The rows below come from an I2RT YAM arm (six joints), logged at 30 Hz.
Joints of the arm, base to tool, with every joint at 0 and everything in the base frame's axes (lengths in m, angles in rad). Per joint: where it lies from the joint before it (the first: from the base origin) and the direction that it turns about. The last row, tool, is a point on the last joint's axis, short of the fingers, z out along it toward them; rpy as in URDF.
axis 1: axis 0 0 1 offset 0 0 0.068
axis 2: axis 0 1 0 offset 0.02 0.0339 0.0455
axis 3: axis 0 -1 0 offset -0.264 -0.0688 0
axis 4: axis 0 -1 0 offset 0.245 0.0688 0.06
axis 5: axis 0 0 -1 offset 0.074 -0.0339 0.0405
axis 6: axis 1 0 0 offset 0.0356 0 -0.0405
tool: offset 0 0 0 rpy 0 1.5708 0
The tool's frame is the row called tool.
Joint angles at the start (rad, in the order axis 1, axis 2, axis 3, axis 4, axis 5, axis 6): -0.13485 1.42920 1.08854 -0.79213 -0.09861 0.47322
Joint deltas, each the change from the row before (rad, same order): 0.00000 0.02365 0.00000 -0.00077 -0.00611 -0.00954; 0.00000 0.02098 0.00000 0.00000 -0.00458 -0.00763; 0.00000 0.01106 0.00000 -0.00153 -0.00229 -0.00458; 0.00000 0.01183 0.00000 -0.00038 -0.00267 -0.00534
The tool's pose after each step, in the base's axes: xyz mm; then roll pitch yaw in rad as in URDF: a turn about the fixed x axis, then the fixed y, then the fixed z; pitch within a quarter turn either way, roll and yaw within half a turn. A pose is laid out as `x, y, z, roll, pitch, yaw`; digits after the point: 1 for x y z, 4 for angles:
281.1, -34.4, 244.3, 2.8581, 0.3222, 2.5187
283.8, -34.6, 238.7, 2.8667, 0.3038, 2.5301
285.0, -34.7, 235.7, 2.8721, 0.2928, 2.5368
286.4, -34.8, 232.5, 2.8771, 0.2822, 2.5441

